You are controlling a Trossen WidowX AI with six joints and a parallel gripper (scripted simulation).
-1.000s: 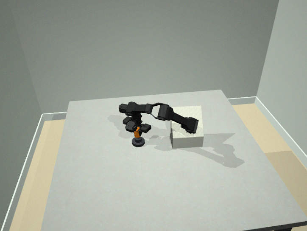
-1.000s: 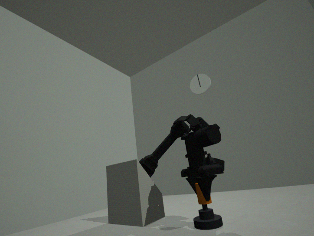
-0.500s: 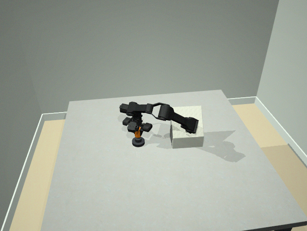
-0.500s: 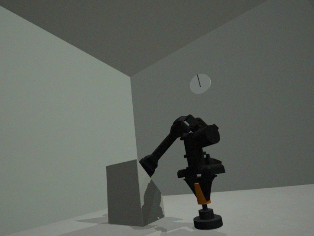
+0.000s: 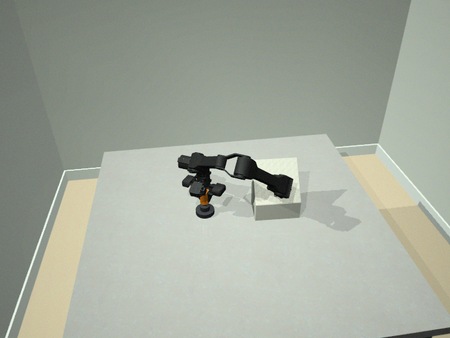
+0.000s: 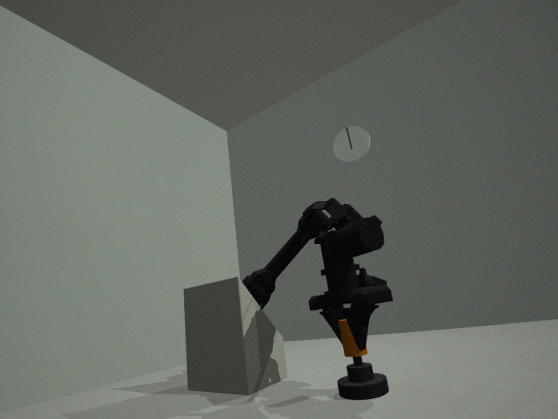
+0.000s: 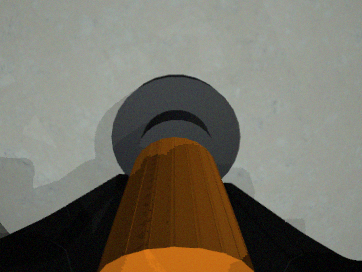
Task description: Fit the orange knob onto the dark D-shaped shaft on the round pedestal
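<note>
The dark pedestal is 4 cm below my gripper tip. From my gripper tip the other things lie so: orange knob (2 cm above).
</note>
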